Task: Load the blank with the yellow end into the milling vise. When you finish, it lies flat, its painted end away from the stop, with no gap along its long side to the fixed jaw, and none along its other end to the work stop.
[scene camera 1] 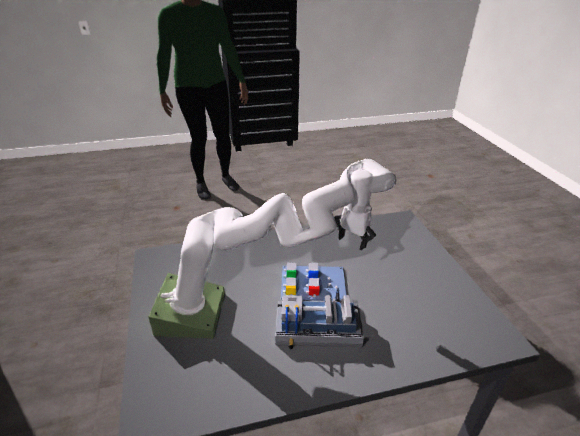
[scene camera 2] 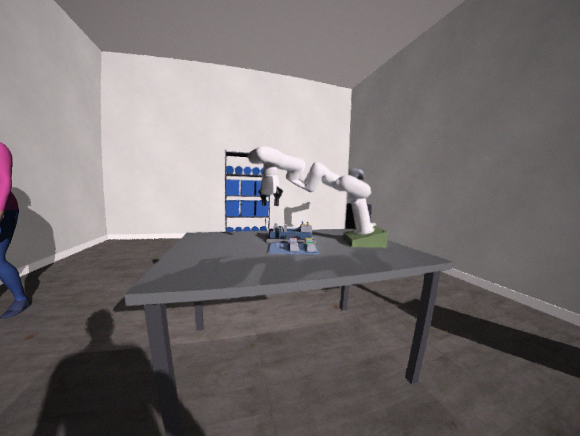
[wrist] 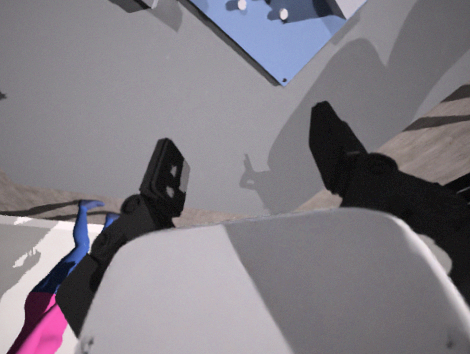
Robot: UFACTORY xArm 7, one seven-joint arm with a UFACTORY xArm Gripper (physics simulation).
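Observation:
The blank with the yellow end [scene camera 1: 291, 288] stands on the blue plate [scene camera 1: 337, 274] [scene camera 2: 280, 250] [wrist: 280, 50], in the row nearer the vise and on the side toward the robot base. The milling vise [scene camera 1: 315, 320] [scene camera 2: 296, 233] is beside the plate, with upright grey jaw plates [scene camera 1: 328, 309] [scene camera 1: 347, 309] at its right end in scene camera 1. My gripper [scene camera 1: 353, 242] [scene camera 2: 270, 203] [wrist: 241, 139] is open and empty. It hangs above the table, past the plate's corner, apart from the blanks. The wrist view shows one plate corner; the yellow end does not show there.
Blanks with green [scene camera 1: 291, 273], blue [scene camera 1: 313, 274] and red [scene camera 1: 314, 290] ends stand close to the yellow one. Small pegs stick up from the plate near its right side. The green robot base [scene camera 1: 185, 325] [scene camera 2: 367, 239] is on the table [scene camera 1: 425, 310] [scene camera 2: 225, 275]. People stand away from the table.

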